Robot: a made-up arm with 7 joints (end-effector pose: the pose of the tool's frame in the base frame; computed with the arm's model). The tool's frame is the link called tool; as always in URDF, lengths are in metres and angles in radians.
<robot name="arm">
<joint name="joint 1" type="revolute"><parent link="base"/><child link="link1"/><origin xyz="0.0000 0.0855 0.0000" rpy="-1.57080 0.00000 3.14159"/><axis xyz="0 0 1"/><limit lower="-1.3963" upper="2.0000"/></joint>
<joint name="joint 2" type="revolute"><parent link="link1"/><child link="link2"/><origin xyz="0.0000 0.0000 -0.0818" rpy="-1.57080 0.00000 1.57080"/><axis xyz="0 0 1"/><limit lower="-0.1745" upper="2.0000"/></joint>
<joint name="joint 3" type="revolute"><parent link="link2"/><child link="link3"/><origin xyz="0.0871 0.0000 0.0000" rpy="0.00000 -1.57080 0.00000"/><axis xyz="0 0 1"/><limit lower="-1.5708" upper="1.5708"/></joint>
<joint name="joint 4" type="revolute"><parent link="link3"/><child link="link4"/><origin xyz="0.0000 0.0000 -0.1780" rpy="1.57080 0.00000 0.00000"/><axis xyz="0 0 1"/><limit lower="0.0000" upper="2.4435"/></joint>
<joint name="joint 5" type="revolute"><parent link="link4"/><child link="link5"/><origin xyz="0.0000 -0.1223 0.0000" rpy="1.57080 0.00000 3.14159"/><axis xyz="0 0 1"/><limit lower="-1.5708" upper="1.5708"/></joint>
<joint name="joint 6" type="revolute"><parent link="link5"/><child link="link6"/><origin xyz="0.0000 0.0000 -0.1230" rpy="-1.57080 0.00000 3.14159"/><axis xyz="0 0 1"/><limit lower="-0.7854" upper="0.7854"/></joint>
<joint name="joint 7" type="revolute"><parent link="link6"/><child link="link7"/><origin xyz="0.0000 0.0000 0.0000" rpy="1.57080 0.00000 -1.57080"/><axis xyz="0 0 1"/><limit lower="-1.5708" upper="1.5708"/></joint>
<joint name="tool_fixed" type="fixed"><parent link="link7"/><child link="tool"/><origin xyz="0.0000 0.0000 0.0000" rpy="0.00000 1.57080 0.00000"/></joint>
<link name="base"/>
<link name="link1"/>
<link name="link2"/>
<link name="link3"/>
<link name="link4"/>
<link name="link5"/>
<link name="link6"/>
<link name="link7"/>
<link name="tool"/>
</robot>
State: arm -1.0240 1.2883 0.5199 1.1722 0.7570 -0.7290 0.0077
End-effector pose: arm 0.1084 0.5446 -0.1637 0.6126 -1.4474 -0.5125
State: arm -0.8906 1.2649 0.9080 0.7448 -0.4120 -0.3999 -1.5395
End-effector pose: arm 0.0572 0.6315 -0.0853 2.6387 -1.3255 -0.4584
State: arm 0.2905 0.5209 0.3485 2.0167 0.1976 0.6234 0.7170
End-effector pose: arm 0.2281 0.3121 -0.0368 -0.0461 -1.6319 -0.5743
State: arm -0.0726 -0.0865 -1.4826 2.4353 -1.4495 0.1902 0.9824
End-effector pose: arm 0.0093 0.0025 -0.0653 -0.2158 -1.9777 -2.0518
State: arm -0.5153 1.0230 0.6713 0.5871 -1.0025 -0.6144 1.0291
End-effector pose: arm 0.0077 0.6120 -0.2023 0.0393 0.3332 -1.1379
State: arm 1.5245 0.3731 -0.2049 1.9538 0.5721 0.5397 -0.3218
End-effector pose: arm 0.1885 0.1874 0.2143 -0.1222 -2.7916 -0.1183
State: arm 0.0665 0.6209 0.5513 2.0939 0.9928 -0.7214 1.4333
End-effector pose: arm 0.1840 0.3408 -0.0391 0.1406 2.5250 1.8154
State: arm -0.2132 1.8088 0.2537 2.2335 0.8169 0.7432 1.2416
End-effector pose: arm 0.1986 0.2668 0.0328 -0.4062 -0.1536 -1.4167
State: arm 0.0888 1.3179 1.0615 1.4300 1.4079 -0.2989 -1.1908
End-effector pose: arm 0.1064 0.5104 0.1404 0.3434 -2.2390 2.1186
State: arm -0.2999 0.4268 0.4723 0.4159 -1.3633 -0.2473 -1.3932
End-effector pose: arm -0.0418 0.4110 -0.4339 1.6884 -0.8232 -0.9407
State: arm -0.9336 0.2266 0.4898 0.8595 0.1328 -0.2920 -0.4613
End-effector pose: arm -0.2197 0.3480 -0.3666 1.0115 -0.2594 0.2547
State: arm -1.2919 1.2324 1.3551 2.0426 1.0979 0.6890 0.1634
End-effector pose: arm 0.1574 0.3831 -0.0036 0.1797 -0.9494 -0.3725
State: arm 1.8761 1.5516 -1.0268 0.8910 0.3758 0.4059 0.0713
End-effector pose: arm 0.1337 0.5834 0.1456 1.2610 -1.3253 0.3758
